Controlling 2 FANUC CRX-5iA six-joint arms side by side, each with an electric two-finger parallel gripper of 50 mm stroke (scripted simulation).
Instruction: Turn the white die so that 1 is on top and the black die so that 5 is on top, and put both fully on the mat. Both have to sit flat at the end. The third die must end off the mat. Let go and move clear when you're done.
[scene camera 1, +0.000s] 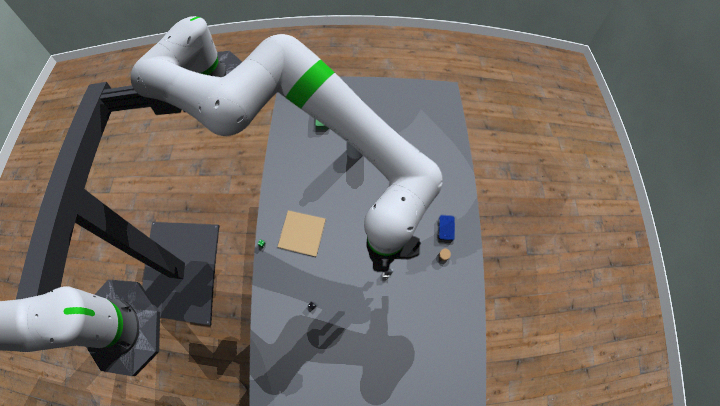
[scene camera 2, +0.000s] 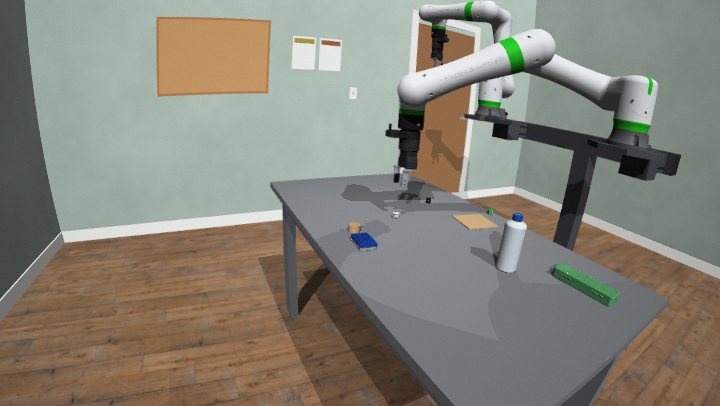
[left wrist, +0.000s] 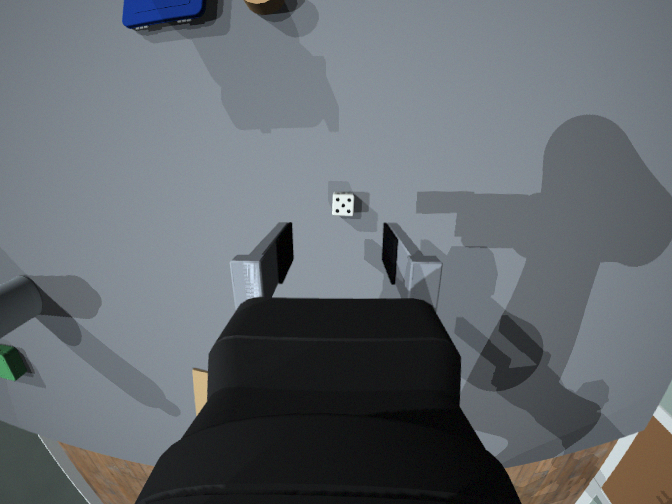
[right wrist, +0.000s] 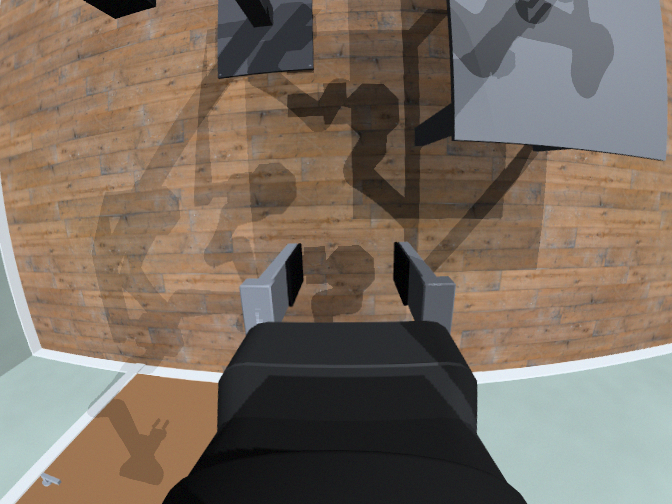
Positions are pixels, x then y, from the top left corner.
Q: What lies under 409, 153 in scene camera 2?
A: My left gripper.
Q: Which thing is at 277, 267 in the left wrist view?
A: My left gripper.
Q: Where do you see my right gripper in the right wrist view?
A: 347, 261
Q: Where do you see a white bottle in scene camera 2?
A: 514, 232
